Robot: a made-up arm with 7 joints. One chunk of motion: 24 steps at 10 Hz.
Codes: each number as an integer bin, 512 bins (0 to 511) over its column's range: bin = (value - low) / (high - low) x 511, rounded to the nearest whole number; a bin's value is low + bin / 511 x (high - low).
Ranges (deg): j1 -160..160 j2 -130..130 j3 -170.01..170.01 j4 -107..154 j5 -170.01..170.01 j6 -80.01..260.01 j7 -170.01..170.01
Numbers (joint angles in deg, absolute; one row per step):
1: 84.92 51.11 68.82 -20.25 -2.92 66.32 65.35
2: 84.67 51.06 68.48 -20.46 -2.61 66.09 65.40
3: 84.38 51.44 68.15 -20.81 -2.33 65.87 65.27
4: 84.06 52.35 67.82 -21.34 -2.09 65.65 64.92
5: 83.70 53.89 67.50 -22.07 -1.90 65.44 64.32
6: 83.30 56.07 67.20 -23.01 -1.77 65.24 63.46
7: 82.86 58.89 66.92 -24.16 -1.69 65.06 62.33
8: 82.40 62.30 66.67 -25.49 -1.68 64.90 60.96
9: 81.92 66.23 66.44 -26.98 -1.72 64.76 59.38
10: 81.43 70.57 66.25 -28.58 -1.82 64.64 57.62
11: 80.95 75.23 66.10 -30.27 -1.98 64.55 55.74
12: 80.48 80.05 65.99 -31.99 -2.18 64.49 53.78
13: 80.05 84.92 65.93 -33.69 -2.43 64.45 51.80
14: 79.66 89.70 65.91 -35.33 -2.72 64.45 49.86
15: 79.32 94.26 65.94 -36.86 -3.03 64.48 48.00
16: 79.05 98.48 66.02 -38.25 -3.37 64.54 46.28
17: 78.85 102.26 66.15 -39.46 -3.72 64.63 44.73
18: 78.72 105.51 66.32 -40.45 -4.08 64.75 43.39
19: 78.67 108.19 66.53 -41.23 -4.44 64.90 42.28
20: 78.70 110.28 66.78 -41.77 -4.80 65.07 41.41
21: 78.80 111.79 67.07 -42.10 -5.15 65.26 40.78
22: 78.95 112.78 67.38 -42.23 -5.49 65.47 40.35
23: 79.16 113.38 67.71 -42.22 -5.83 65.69 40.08
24: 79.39 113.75 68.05 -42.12 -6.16 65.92 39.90
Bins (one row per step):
1: 391 356 359 170 251 220 354
2: 391 356 358 169 252 220 354
3: 390 357 358 169 252 219 354
4: 390 358 357 168 252 219 353
5: 389 361 357 166 253 219 352
6: 389 366 356 164 253 218 351
7: 388 371 356 162 253 218 349
8: 387 378 356 160 253 218 347
9: 386 386 355 157 253 218 345
10: 386 394 355 154 253 217 342
11: 385 403 355 150 253 217 339
12: 384 413 355 147 252 217 336
13: 383 422 355 144 252 217 333
14: 383 432 355 140 251 217 330
15: 382 441 355 137 251 217 328
16: 382 449 355 135 250 217 325
17: 381 456 355 132 250 217 323
18: 381 463 355 130 249 218 321
19: 381 468 355 129 249 218 319
20: 381 472 356 128 248 218 318
21: 381 475 356 127 248 218 317
22: 382 477 357 127 247 219 316
23: 382 478 357 127 247 219 316
24: 382 479 358 127 246 219 315

